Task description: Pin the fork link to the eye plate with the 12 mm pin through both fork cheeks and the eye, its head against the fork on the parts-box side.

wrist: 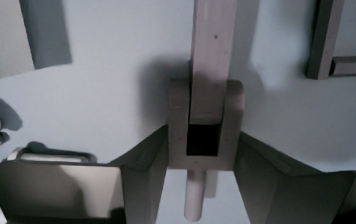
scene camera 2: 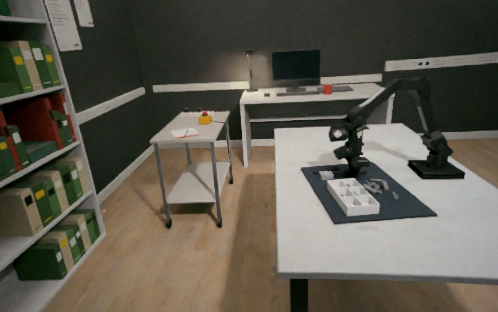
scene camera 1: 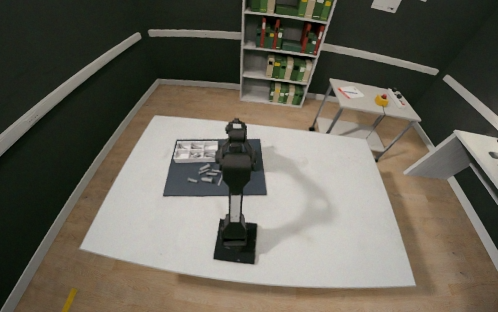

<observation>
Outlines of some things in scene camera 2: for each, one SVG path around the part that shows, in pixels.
A white parts box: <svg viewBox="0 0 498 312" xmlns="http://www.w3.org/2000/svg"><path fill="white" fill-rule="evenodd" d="M327 181L328 191L347 216L379 213L380 204L354 178Z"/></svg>
</observation>
